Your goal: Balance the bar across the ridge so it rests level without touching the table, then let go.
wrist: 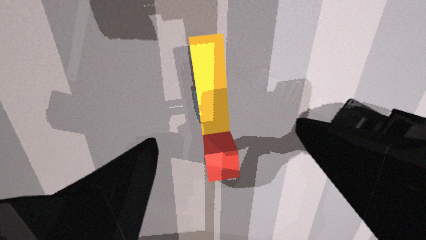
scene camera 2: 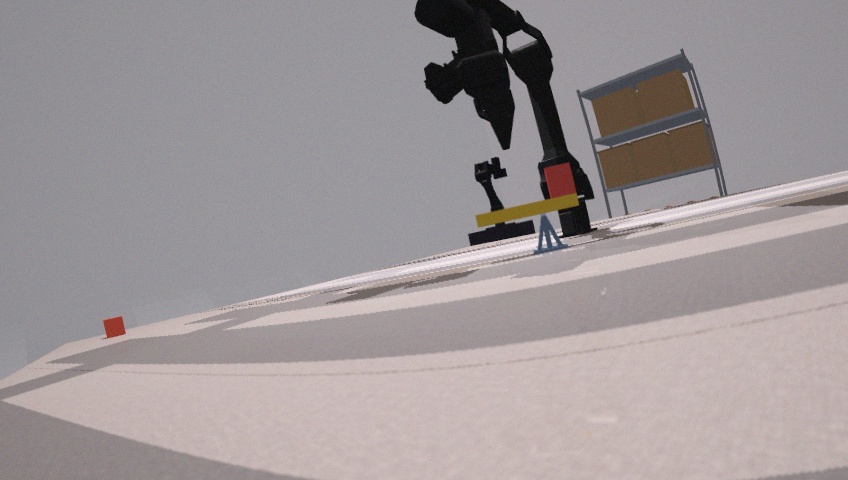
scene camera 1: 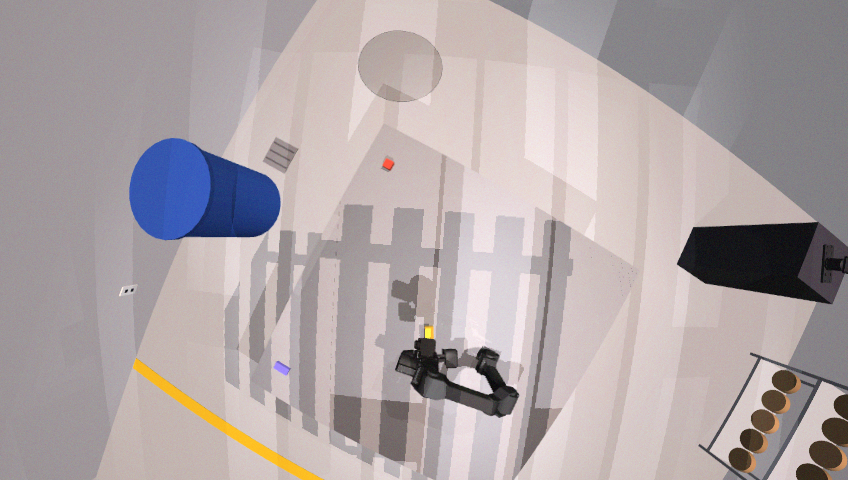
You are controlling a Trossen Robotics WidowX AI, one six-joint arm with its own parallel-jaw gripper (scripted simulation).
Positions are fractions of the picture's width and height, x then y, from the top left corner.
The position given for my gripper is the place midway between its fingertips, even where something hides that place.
My gripper shows in the wrist view (0.53,0.56), in scene camera 2 (0.59,0.30) and in scene camera 1 (0.51,0.73).
